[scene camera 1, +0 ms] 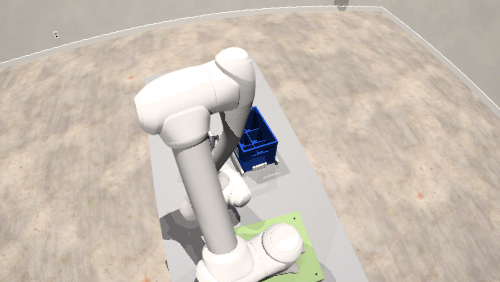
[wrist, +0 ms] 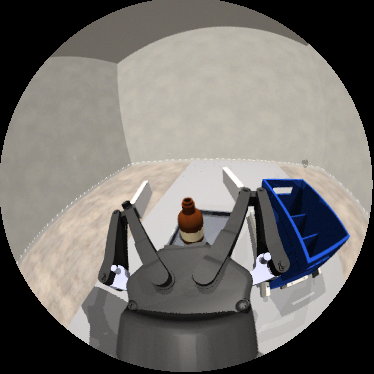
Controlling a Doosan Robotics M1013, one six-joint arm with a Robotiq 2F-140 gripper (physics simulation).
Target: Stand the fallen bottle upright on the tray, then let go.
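Frame: origin at the arm's base, x back, y right, z up, level; metres.
Seen in the pictures: gripper, fingertip midpoint: (wrist: 185, 180).
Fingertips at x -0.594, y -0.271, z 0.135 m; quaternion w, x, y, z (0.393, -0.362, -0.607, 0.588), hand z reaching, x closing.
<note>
Pixels of each thing's top centre, then the offset from my fingertips to it. "spot": a spot on its surface instead. Level surfaces: height alone.
- brown bottle, top centre: (wrist: 187, 199) dx -0.053, dy -0.032, dz -0.083 m
- grey tray, surface spot: (wrist: 215, 213) spot: dx -0.176, dy +0.017, dz -0.230 m
- blue crate with dividers, top centre: (wrist: 307, 203) (scene camera 1: 250, 127) dx -0.073, dy +0.288, dz -0.068 m
- grey table, surface height: dz -0.243 m
A brown bottle (wrist: 191, 220) with a cream label stands upright on the grey tray (wrist: 215, 213) in the wrist view; its base is hidden behind the gripper body. My gripper (wrist: 185, 180) is open, with its two light finger pads wide apart and nothing between them. The bottle is below the gripper and apart from the pads. In the scene view the arm hides the bottle and the tray, and most of the gripper too.
A blue crate with dividers (scene camera 1: 257, 156) (wrist: 310, 250) stands to the right of the tray, within light rails on the grey table (scene camera 1: 310, 200). The arm's base stands on a green plate (scene camera 1: 311, 260) at the table's near end.
</note>
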